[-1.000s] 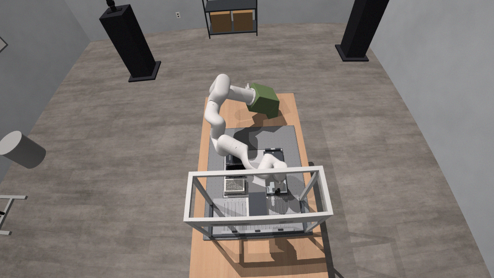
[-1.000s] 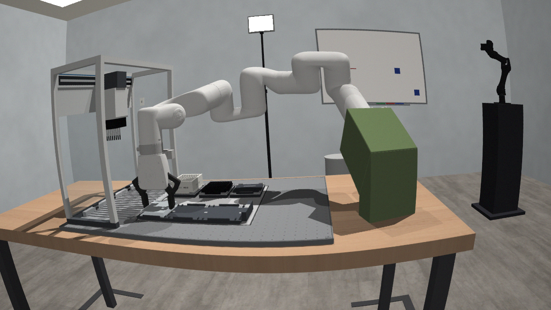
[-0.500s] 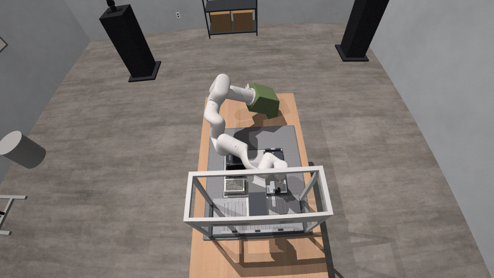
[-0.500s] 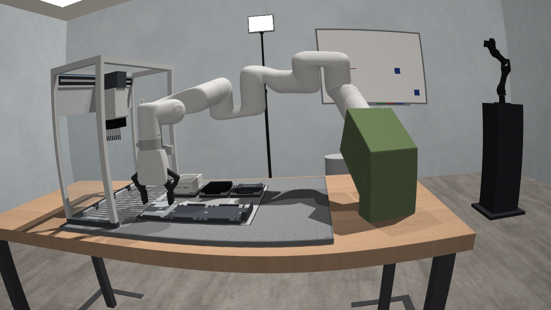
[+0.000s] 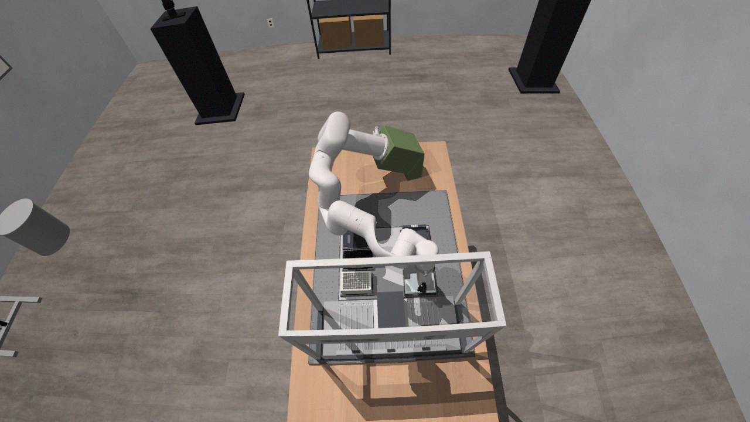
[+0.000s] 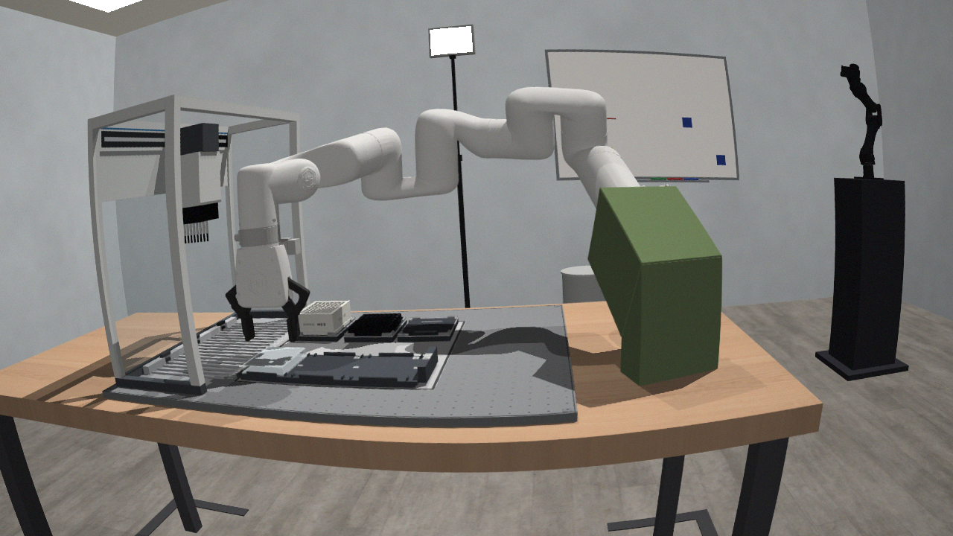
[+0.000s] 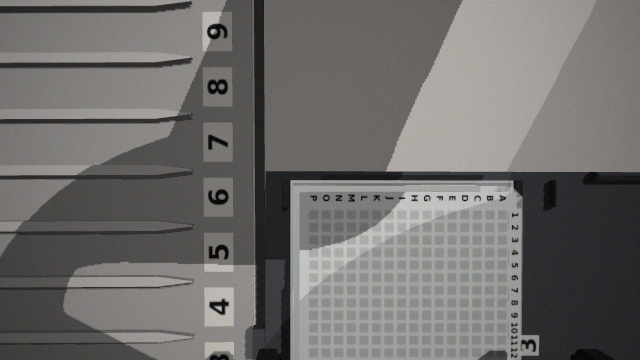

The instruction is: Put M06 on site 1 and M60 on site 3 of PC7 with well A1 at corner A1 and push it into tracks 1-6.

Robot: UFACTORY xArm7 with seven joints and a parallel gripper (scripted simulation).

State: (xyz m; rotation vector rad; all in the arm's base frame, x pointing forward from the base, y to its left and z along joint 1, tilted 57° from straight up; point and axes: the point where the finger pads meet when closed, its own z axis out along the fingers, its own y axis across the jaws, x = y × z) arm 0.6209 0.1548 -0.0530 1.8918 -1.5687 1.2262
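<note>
The 384-well plate M60 lies 5 cm below my hand. The rest, counted from my hand: black 96-well plate M06: 26 cm to the right, 12 cm behind, 4 cm below; then white deep-well block M09: 27 cm to the right, 3 cm below, 1 cm behind; then dark plate carrier PC7: 11 cm behind, 5 cm below.
</note>
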